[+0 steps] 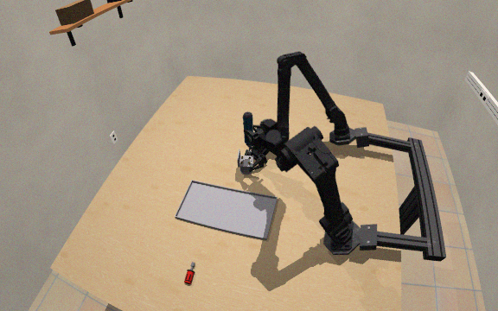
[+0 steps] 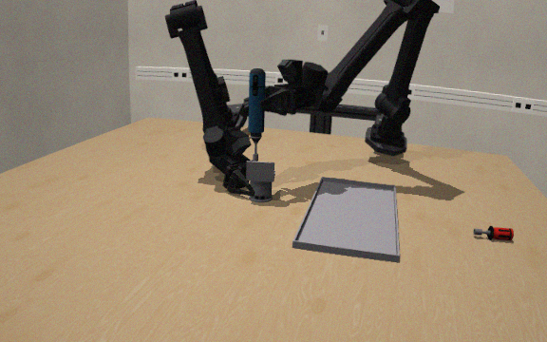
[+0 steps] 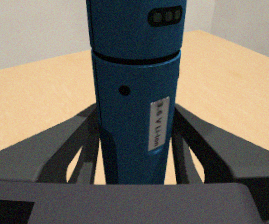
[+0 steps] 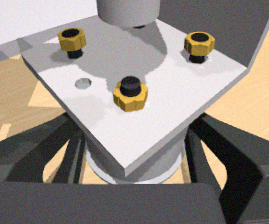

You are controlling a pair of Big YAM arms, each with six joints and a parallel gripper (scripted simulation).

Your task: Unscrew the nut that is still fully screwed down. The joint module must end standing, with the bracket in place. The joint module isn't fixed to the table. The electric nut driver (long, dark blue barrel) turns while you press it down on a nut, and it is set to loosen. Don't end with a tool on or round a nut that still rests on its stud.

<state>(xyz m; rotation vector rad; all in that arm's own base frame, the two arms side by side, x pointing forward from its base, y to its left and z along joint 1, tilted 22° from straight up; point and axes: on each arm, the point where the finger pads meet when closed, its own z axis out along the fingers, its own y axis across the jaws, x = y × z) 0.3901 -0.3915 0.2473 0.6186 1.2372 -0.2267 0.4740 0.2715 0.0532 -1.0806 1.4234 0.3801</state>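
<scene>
My right gripper is now 5 cm below the grey bracket. Round my right hand: shallow grey tray: 4 cm ahead, 25 cm to the left, 2 cm below; then small red-handled screwdriver: 9 cm ahead, 59 cm to the left, 1 cm below.
</scene>
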